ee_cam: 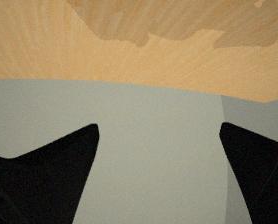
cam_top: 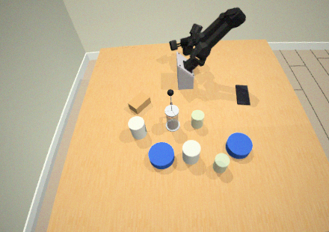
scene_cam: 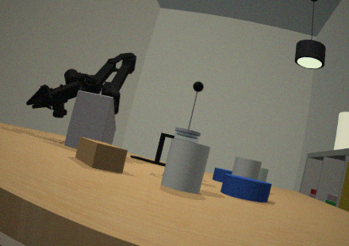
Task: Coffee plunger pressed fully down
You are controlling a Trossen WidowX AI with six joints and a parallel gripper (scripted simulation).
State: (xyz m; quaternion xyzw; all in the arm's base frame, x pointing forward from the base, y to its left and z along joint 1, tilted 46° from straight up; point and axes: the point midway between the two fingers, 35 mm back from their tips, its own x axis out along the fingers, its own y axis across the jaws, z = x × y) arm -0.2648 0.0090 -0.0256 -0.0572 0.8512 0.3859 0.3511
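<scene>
Now: gripper tip 58 cm short of the coffee press, 9 cm to the left of it and 3 cm below it. From my gripper tip the other things lie so: black slab 42 cm ahead, 34 cm to the left, 9 cm below; then brown box 44 cm ahead, 26 cm to the right, 7 cm below.
</scene>
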